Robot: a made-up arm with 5 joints.
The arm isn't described. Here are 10 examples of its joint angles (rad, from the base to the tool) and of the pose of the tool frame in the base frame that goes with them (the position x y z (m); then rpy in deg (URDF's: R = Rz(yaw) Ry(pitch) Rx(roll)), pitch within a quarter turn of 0, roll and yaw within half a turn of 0).
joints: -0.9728 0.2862 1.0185 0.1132 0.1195
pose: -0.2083 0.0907 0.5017 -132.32 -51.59 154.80
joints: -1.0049 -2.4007 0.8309 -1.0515 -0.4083
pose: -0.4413 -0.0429 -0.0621 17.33 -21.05 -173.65
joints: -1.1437 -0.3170 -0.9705 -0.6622 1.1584
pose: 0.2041 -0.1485 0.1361 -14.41 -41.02 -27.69
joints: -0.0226 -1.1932 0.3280 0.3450 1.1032
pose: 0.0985 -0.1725 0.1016 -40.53 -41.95 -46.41
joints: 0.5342 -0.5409 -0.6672 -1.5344 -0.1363
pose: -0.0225 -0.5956 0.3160 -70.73 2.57 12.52
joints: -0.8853 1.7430 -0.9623 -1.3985 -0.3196
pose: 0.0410 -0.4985 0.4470 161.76 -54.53 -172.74
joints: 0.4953 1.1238 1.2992 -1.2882 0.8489
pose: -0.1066 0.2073 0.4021 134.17 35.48 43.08
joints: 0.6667 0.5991 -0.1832 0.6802 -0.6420
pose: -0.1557 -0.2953 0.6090 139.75 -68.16 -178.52
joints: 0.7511 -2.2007 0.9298 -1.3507 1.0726
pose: 0.1203 -0.0907 -0.0354 -34.52 -27.02 37.95
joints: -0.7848 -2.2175 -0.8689 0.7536 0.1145
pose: -0.1349 -0.4177 -0.0135 -92.58 2.17 -44.92
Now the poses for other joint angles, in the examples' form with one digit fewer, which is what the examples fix.
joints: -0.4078 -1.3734 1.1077 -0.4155 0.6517
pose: -0.057 0.162 0.104 -51.2 -25.3 85.2
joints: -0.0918 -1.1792 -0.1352 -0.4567 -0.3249
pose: 0.175 -0.266 0.053 -32.4 14.2 35.9
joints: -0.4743 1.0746 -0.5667 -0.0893 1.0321
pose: -0.044 -0.403 0.471 74.2 5.3 -109.1
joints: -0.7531 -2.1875 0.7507 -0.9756 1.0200
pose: -0.244 0.072 -0.084 -19.4 -9.7 95.5
